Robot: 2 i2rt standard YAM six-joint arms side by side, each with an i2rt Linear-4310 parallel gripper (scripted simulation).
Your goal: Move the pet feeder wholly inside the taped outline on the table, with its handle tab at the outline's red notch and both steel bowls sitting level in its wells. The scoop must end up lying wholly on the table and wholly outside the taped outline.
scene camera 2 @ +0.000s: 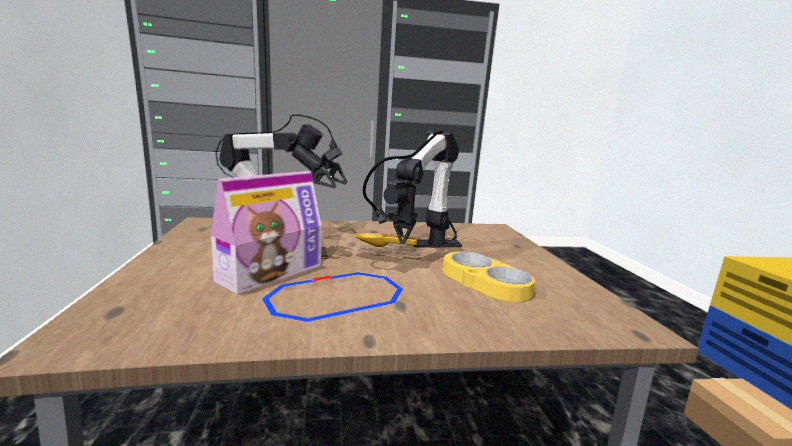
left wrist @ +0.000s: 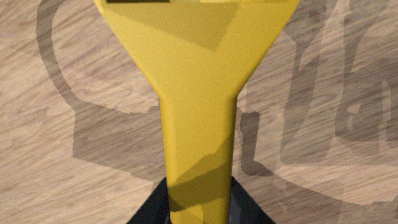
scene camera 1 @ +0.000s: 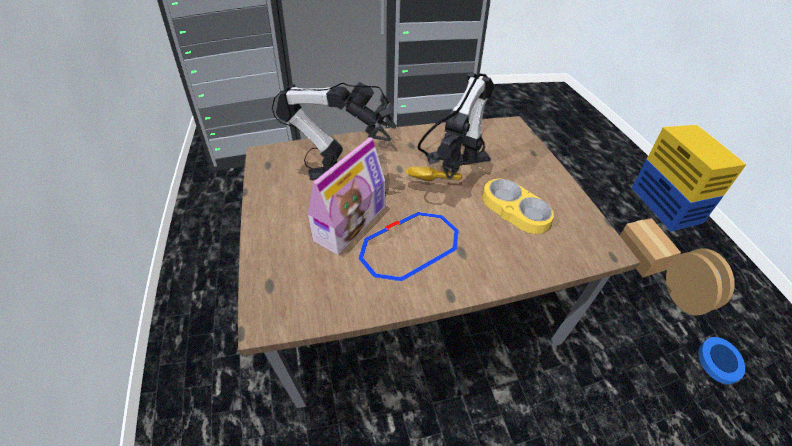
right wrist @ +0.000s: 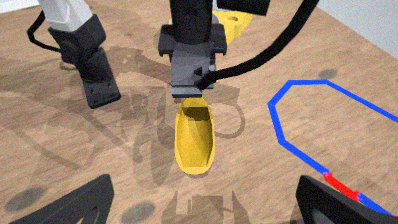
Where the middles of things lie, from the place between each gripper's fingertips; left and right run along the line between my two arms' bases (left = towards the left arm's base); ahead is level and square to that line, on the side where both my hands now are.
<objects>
The yellow pet feeder [scene camera 2: 476, 278] is 16 cm ahead of my left hand [scene camera 2: 403, 242], 25 cm to the left of it and 7 cm below it. Also, from my left hand: yellow scoop [left wrist: 197, 64]: 3 cm behind, 8 cm to the right, 2 cm below.
Now: right hand [scene camera 2: 341, 185] 190 mm above the yellow scoop, 150 mm to the right of it and 50 mm short of it. From my right hand the other things lie so: yellow pet feeder: 480 mm to the left, 250 mm ahead, 240 mm below.
</objects>
